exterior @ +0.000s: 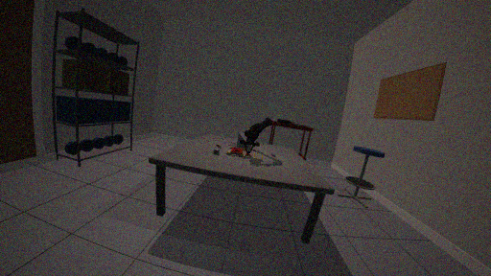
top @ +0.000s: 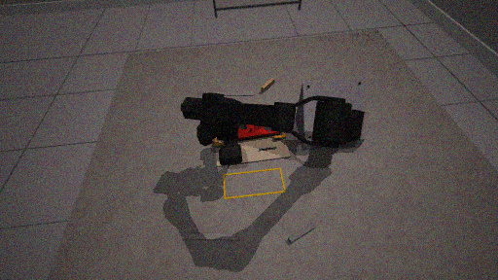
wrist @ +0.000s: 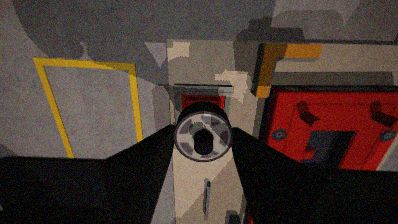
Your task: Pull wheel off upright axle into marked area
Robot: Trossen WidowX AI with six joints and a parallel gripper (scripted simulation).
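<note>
My gripper tip is now right at the wheel. The rest, counted from my gripper tip: tan stick: 300 mm to the right, 210 mm behind, 30 mm below.
</note>
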